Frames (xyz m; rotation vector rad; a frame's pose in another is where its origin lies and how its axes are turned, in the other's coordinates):
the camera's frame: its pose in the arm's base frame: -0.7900 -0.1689 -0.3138 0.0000 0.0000 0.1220
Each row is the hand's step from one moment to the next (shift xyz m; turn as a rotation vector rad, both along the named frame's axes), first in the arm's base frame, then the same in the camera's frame.
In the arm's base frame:
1: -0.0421 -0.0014 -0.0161 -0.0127 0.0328 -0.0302
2: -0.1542 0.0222 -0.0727 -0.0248 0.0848 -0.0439
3: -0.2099 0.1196 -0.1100 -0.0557 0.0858 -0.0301
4: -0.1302 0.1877 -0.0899 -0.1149 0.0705 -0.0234
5: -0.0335 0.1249 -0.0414 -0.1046 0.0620 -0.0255
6: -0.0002 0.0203 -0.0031 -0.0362 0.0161 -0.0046
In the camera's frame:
1: -0.0420 0.0037 -0.0161 -0.0086 0.0341 -0.0302
2: -0.1504 0.0408 -0.0727 -0.0143 0.0872 -0.0439
3: -0.1938 0.1443 -0.1100 -0.0448 0.0919 -0.0301
4: -0.1064 0.2021 -0.0899 -0.1055 0.0840 -0.0234
5: -0.0181 0.1280 -0.0414 -0.0963 0.0743 -0.0255
6: 0.0023 0.0202 -0.0031 -0.0340 0.0204 -0.0046

